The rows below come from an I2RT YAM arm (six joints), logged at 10 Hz.
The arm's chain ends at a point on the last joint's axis. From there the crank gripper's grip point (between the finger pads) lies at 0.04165 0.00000 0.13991 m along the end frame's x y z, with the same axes.
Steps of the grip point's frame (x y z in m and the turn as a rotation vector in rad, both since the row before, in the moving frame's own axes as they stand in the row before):
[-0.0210 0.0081 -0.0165 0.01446 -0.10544 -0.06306]
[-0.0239 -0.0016 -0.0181 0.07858 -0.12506 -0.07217]
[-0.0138 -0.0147 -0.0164 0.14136 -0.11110 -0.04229]
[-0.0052 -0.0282 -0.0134 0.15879 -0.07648 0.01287]
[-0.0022 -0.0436 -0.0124 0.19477 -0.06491 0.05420]
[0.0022 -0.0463 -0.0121 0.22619 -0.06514 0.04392]
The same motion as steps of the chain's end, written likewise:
[-0.0059 0.0123 -0.0201 0.01446 -0.10544 -0.06306]
[-0.0057 0.0119 -0.0216 0.07858 -0.12506 -0.07217]
[0.0024 0.0067 -0.0186 0.14136 -0.11110 -0.04229]
[0.0054 -0.0063 -0.0144 0.15879 -0.07648 0.01287]
[0.0062 -0.0183 -0.0124 0.19477 -0.06491 0.05420]
[0.0107 -0.0163 -0.0111 0.22619 -0.06514 0.04392]

